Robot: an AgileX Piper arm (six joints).
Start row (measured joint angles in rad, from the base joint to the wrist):
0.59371, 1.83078, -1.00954, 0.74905, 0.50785, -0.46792
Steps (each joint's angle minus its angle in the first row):
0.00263, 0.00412, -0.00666, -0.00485, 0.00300, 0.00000
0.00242, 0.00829, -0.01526, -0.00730, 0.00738, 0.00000
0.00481, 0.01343, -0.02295, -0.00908, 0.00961, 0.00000
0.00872, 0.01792, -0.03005, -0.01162, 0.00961, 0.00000
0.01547, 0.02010, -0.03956, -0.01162, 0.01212, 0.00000
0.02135, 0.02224, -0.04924, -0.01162, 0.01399, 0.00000
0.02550, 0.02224, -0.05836, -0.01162, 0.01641, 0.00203
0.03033, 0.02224, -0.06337, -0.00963, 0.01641, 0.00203
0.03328, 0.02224, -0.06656, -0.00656, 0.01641, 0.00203
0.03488, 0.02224, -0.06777, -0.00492, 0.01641, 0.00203
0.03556, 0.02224, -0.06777, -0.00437, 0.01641, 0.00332
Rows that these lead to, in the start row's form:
0.59634, 1.83490, -1.01620, 0.74420, 0.51085, -0.46792
0.59613, 1.83907, -1.02480, 0.74175, 0.51523, -0.46792
0.59852, 1.84421, -1.03249, 0.73997, 0.51746, -0.46792
0.60243, 1.84870, -1.03959, 0.73743, 0.51746, -0.46792
0.60918, 1.85088, -1.04910, 0.73743, 0.51997, -0.46792
0.61506, 1.85302, -1.05878, 0.73743, 0.52184, -0.46792
0.61921, 1.85302, -1.06790, 0.73743, 0.52426, -0.46589
0.62404, 1.85302, -1.07291, 0.73942, 0.52426, -0.46589
0.62699, 1.85302, -1.07610, 0.74249, 0.52426, -0.46589
0.62859, 1.85302, -1.07731, 0.74413, 0.52426, -0.46589
0.62927, 1.85302, -1.07731, 0.74468, 0.52426, -0.46460

